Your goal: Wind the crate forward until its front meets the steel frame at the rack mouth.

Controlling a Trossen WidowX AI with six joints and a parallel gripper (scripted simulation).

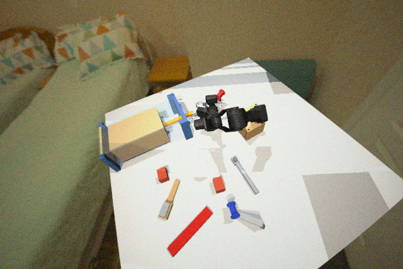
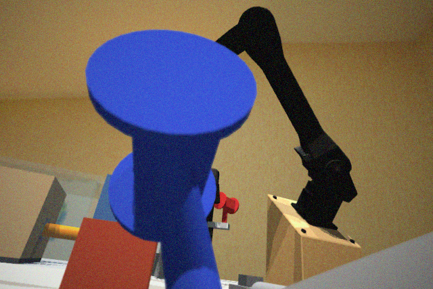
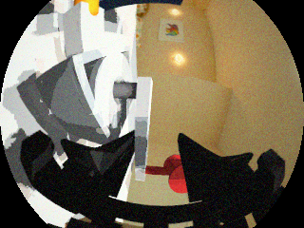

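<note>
The grey crank arm lies 20 mm to the left of my gripper tip, 10 mm below it and 10 mm behind it. Also, from my gripper tip: grey winch: 100 mm below, 30 mm to the right, 30 mm ahead; then winch drum: 100 mm below, 40 mm ahead, 20 mm to the right; then red grip: 40 mm to the left, 40 mm behind, 20 mm above.
</note>
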